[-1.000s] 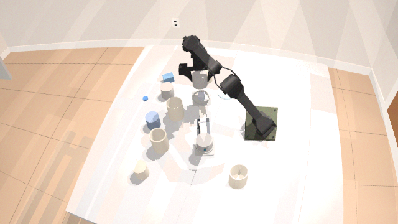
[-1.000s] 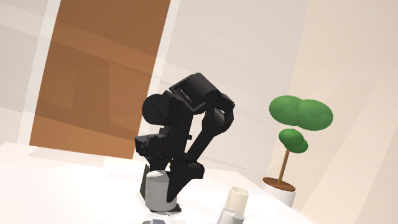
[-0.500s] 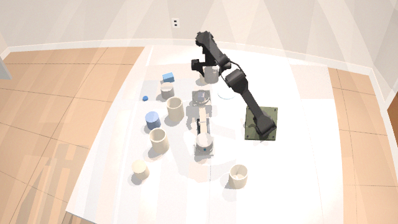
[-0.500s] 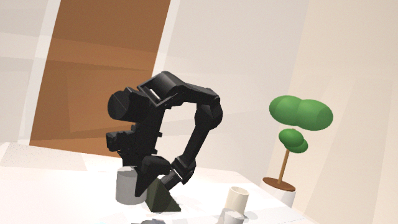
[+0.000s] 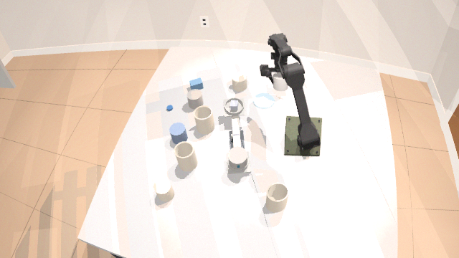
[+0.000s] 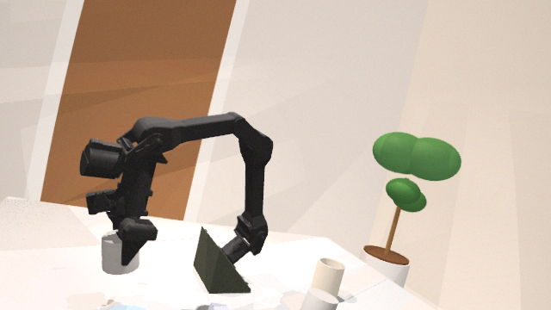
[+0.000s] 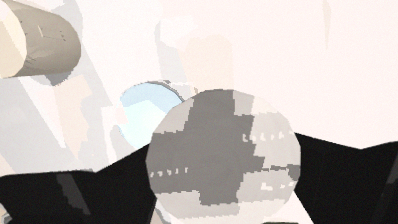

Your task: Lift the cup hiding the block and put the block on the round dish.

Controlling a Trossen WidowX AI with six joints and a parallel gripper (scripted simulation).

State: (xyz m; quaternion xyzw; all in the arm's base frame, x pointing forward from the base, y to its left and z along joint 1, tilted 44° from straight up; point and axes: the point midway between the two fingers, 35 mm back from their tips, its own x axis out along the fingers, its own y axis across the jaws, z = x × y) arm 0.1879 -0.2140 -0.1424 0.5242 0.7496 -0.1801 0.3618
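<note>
My gripper tip is 18 cm to the right of the grey block, 16 cm short of it and 1 cm above it. The rest, counted from my gripper tip: blue block (42 cm ahead, 8 cm below, 3 cm to the left); then balance beam (30 cm to the left, 12 cm ahead, 6 cm below); then dish (9 cm below, 7 cm ahead, 4 cm to the left).
</note>
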